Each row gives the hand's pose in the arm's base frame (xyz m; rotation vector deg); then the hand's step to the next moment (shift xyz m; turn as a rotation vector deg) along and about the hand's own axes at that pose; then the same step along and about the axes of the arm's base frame.
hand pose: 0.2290 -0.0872 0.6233 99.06 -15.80 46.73
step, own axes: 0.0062 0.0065 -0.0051 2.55 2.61 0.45
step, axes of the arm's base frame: -0.0011 0.0040 0.0095 0.55 -0.70 3.57
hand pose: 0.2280 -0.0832 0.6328 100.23 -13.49 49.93
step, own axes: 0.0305 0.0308 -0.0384 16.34 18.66 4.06
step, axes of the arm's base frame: -0.0122 0.0309 0.0474 2.97 -6.22 24.17
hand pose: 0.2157 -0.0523 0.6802 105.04 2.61 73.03
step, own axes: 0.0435 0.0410 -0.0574 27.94 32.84 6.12
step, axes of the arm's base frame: -0.0411 0.0316 0.0646 4.06 -10.70 42.02
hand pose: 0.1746 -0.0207 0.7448 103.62 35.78 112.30
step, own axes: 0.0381 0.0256 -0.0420 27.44 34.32 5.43
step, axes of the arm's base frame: -0.0448 -0.0016 0.0432 3.43 -12.23 42.41
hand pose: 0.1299 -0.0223 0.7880 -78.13 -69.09 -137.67
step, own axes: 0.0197 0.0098 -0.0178 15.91 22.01 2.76
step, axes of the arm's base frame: -0.0189 -0.0138 0.0159 2.70 -8.78 25.71
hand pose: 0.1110 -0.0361 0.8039 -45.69 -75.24 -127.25
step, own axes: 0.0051 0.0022 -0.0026 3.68 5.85 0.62
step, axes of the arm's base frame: -0.0031 -0.0037 0.0038 1.09 -2.39 6.42
